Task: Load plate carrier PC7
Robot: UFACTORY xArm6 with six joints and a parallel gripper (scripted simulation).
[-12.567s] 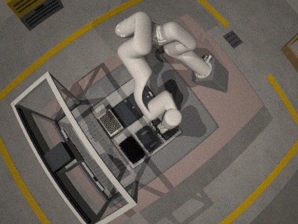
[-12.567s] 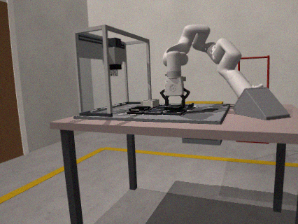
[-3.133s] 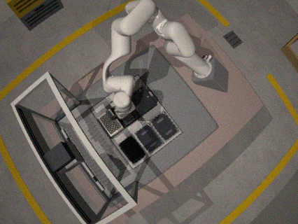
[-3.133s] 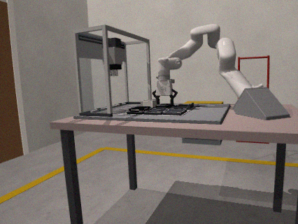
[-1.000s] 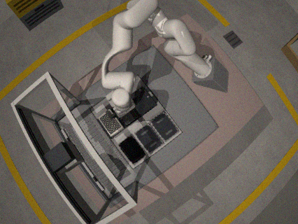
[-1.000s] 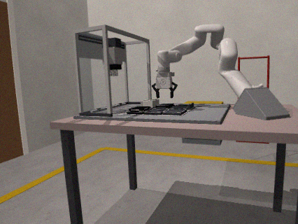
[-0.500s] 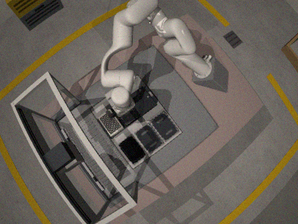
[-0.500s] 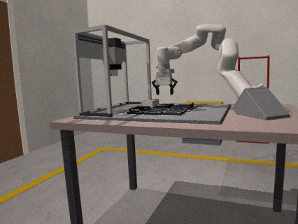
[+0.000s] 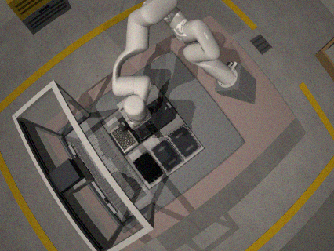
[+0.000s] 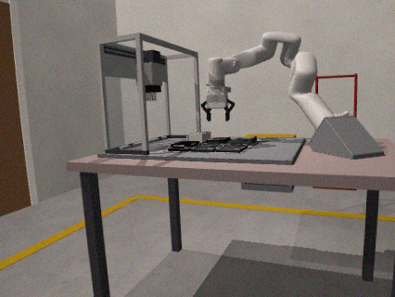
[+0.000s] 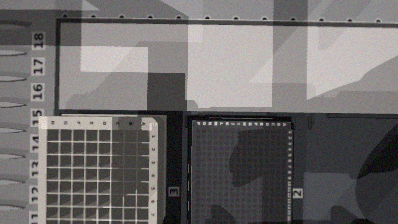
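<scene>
Now: the black 96-well plate 14 cm ahead of my hand, 15 cm to the left of it and 10 cm below it. From my hand the other things lie so: plate carrier PC7: 1 cm behind, 10 cm below; pale well plate: 10 cm ahead, 3 cm to the right, 9 cm below; A1 mark: 2 cm behind, 14 cm to the left, 11 cm below.
</scene>
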